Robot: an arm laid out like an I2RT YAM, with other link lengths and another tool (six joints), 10 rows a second.
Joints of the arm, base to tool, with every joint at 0 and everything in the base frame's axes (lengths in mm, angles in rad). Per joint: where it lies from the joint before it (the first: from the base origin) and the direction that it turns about. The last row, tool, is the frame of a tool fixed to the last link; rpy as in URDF.
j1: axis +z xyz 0 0 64.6
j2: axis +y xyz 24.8 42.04 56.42
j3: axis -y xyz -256.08 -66.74 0
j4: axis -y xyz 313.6 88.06 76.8
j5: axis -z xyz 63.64 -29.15 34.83
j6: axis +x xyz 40.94 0 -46.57
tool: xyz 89 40 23 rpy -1.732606 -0.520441 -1.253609
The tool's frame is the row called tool.
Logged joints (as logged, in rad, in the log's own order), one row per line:
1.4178, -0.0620, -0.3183, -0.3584, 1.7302, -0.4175
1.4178, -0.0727, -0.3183, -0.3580, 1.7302, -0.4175
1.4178, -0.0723, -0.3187, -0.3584, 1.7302, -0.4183
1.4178, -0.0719, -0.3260, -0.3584, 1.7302, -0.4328
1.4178, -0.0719, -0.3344, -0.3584, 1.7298, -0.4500
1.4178, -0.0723, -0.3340, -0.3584, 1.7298, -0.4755
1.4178, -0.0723, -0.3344, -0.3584, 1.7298, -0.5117
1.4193, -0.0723, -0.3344, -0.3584, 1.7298, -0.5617
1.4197, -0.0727, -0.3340, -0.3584, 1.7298, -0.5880
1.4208, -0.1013, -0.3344, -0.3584, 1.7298, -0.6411
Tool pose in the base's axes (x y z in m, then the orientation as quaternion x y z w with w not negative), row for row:
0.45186, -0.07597, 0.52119, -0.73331, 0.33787, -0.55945, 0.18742
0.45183, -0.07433, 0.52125, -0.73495, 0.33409, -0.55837, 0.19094
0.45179, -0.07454, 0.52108, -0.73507, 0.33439, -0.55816, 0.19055
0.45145, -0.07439, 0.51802, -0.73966, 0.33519, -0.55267, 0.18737
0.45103, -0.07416, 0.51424, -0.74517, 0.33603, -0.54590, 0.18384
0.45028, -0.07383, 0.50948, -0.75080, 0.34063, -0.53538, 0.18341
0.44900, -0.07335, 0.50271, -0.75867, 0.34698, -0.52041, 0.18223
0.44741, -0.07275, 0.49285, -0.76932, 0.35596, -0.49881, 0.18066
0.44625, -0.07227, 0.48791, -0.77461, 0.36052, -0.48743, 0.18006
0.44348, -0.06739, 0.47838, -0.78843, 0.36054, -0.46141, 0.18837
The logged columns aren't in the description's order. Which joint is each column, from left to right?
Columns, left to right: j2, j5, j6, j1, j3, j4.
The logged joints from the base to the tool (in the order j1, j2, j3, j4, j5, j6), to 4 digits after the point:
-0.3584, 1.4178, 1.7302, -0.4175, -0.0620, -0.3183
-0.3580, 1.4178, 1.7302, -0.4175, -0.0727, -0.3183
-0.3584, 1.4178, 1.7302, -0.4183, -0.0723, -0.3187
-0.3584, 1.4178, 1.7302, -0.4328, -0.0719, -0.3260
-0.3584, 1.4178, 1.7298, -0.4500, -0.0719, -0.3344
-0.3584, 1.4178, 1.7298, -0.4755, -0.0723, -0.3340
-0.3584, 1.4178, 1.7298, -0.5117, -0.0723, -0.3344
-0.3584, 1.4193, 1.7298, -0.5617, -0.0723, -0.3344
-0.3584, 1.4197, 1.7298, -0.5880, -0.0727, -0.3340
-0.3584, 1.4208, 1.7298, -0.6411, -0.1013, -0.3344

